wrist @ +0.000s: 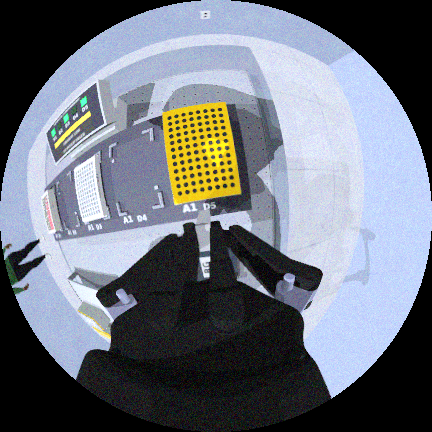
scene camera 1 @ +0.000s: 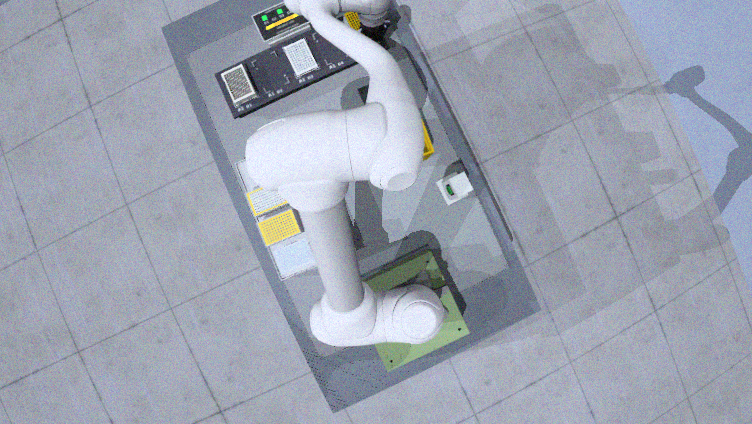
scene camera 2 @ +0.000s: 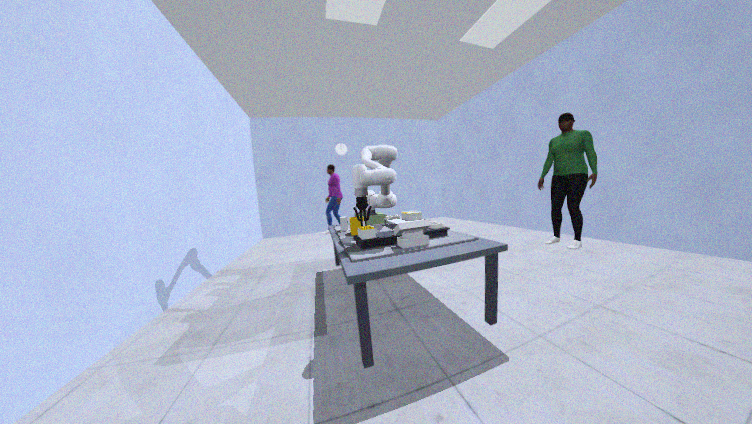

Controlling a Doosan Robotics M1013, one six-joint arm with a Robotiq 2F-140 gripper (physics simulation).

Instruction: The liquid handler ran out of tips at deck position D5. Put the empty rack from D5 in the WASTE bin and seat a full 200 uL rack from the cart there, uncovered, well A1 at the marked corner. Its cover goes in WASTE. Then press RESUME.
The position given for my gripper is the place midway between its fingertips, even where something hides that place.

My gripper (wrist: 205,219) is shut, holding nothing. Further things: a white box with green button (scene camera 1: 454,187).
